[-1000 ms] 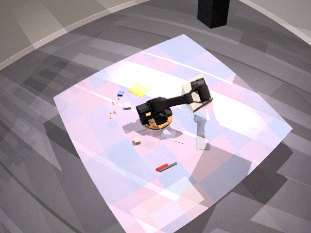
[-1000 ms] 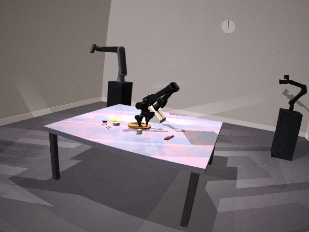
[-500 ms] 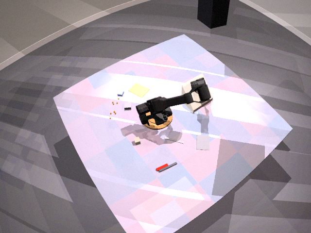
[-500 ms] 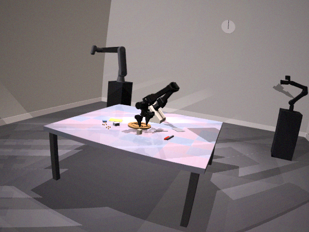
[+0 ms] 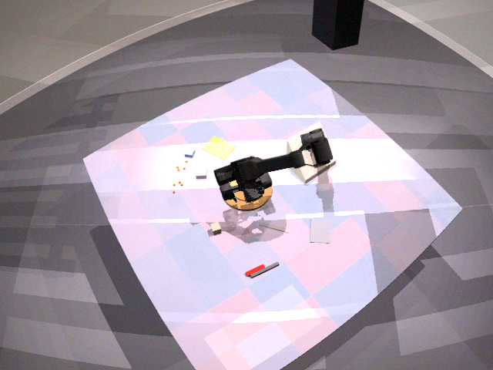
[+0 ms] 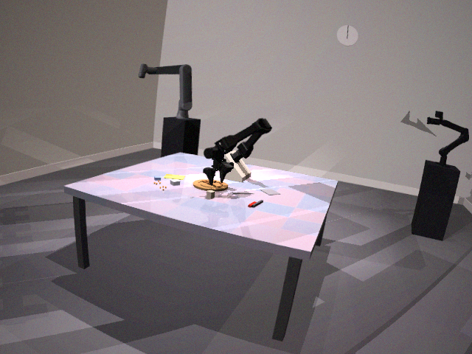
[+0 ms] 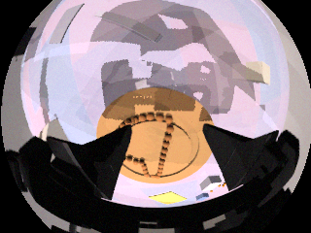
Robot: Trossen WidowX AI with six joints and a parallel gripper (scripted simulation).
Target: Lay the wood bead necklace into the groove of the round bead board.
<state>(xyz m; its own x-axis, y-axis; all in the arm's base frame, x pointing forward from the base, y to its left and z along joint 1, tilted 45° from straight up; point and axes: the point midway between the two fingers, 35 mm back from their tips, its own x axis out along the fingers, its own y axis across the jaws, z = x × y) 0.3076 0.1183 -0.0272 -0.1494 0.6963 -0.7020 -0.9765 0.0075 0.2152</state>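
The round bead board lies 5 cm to the right of my gripper tip, 3 cm behind it and 2 cm below it. The rest, counted from my gripper tip: cream cube (16 cm ahead, 6 cm to the left, 1 cm below); white block (21 cm to the right, 10 cm ahead, 2 cm below); thin rod (15 cm to the left, 4 cm behind, 3 cm below).
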